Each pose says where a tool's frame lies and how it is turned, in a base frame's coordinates. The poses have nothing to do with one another.
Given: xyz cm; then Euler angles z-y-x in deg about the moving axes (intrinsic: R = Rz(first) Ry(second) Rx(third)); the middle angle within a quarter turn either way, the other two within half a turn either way.
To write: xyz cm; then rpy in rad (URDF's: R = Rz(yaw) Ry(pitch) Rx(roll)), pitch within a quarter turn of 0, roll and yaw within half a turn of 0. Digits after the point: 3 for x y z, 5 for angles.
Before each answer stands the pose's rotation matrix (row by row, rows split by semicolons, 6 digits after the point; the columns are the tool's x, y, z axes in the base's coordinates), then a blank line. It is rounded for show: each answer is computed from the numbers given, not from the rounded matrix.
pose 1, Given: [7.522 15.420 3.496 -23.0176 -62.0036 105.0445]
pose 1, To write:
0.432043 -0.886319 -0.166665; -0.183548 0.094519 -0.978456; 0.882977 0.453327 -0.121846

[7.522 15.420 3.496 1.83337 -1.08217 -0.40173]
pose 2, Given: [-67.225 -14.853 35.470 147.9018 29.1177 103.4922]
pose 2, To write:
-0.740079 -0.276870 0.612884; 0.464218 0.449081 0.763432; -0.486605 0.849511 -0.203827

[-67.225 -14.853 35.470 1.80628 0.50820 2.58137]
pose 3, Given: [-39.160 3.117 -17.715 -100.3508 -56.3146 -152.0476]
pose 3, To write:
-0.099653 -0.939041 0.329045; -0.545606 -0.224974 -0.807280; 0.832095 -0.259977 -0.489928

[-39.160 3.117 -17.715 -2.65373 -0.98288 -1.75145]
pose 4, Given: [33.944 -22.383 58.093 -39.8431 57.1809 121.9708]
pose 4, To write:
0.416140 0.208141 -0.885158; -0.347245 -0.863296 -0.366251; -0.840386 0.459779 -0.286976

[33.944 -22.383 58.093 2.12879 0.99799 -0.69539]
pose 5, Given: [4.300 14.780 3.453 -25.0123 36.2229 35.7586]
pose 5, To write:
0.731067 0.656043 0.187479; -0.341093 0.589376 -0.732319; -0.590928 0.471427 0.654646

[4.300 14.780 3.453 0.62411 0.63221 -0.43655]
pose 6, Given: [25.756 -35.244 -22.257 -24.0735 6.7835 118.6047]
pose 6, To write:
0.906631 -0.100610 -0.409752; -0.405053 -0.479423 -0.778515; -0.118118 0.871798 -0.475412

[25.756 -35.244 -22.257 2.07004 0.11839 -0.42016]
